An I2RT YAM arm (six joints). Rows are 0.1 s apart.
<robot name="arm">
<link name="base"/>
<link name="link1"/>
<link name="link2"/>
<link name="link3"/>
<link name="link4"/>
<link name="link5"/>
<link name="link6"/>
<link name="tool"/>
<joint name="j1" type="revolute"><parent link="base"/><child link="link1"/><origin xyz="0 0 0.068"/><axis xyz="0 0 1"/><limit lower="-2.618" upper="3.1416"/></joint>
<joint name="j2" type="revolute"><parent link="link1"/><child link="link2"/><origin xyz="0.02 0.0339 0.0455" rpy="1.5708 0 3.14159"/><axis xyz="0 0 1"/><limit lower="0" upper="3.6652"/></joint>
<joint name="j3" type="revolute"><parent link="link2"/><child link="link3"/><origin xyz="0.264 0 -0.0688" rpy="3.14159 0 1.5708"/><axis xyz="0 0 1"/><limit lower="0" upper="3.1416"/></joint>
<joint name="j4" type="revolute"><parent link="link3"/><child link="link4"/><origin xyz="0.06 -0.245 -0.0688" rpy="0 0 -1.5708"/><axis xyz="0 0 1"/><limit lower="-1.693" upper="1.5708"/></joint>
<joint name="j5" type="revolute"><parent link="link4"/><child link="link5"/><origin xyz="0.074 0.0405 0.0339" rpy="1.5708 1.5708 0"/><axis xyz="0 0 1"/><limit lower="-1.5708" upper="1.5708"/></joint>
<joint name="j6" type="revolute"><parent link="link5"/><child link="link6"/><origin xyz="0 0.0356 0.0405" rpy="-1.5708 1.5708 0"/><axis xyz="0 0 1"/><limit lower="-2.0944" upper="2.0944"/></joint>
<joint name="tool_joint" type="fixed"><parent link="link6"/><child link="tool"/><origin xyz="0 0 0" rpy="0 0 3.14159"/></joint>
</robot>
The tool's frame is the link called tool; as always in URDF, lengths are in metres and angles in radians.
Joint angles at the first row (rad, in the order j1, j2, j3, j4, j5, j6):
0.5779 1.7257 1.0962 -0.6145 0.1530 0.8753
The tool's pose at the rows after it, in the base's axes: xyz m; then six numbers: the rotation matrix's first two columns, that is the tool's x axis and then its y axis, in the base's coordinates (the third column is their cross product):
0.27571 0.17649 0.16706 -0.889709 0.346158 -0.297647 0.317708 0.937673 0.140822
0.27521 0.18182 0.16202 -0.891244 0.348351 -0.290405 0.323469 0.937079 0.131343
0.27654 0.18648 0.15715 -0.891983 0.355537 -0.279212 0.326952 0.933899 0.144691
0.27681 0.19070 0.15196 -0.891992 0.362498 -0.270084 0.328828 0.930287 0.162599
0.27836 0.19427 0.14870 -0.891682 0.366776 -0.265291 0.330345 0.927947 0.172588
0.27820 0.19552 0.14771 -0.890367 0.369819 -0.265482 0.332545 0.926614 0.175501
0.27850 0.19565 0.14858 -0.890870 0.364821 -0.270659 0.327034 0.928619 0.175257
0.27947 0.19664 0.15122 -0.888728 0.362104 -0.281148 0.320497 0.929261 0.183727
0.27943 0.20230 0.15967 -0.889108 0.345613 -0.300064 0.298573 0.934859 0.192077
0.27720 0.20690 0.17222 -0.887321 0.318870 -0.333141 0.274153 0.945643 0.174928
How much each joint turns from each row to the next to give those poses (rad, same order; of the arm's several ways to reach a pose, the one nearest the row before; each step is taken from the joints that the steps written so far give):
0.0085 0.0152 -0.0130 -0.0005 0.0034 0.0360
0.0148 0.0220 0.0066 -0.0001 0.0050 0.0190
0.0079 0.0203 0.0037 0.0185 -0.0132 0.0152
0.0083 0.0155 -0.0042 0.0274 -0.0141 0.0147
0.0052 0.0158 0.0051 0.0152 -0.0071 0.0093
0.0033 0.0033 -0.0005 0.0057 0.0004 0.0061
0.0001 -0.0015 0.0014 0.0007 0.0029 -0.0061
0.0010 -0.0043 0.0042 0.0058 0.0032 -0.0046
0.0143 -0.0089 0.0226 -0.0118 0.0095 -0.0084
0.0181 -0.0184 0.0293 -0.0396 0.0346 -0.0152

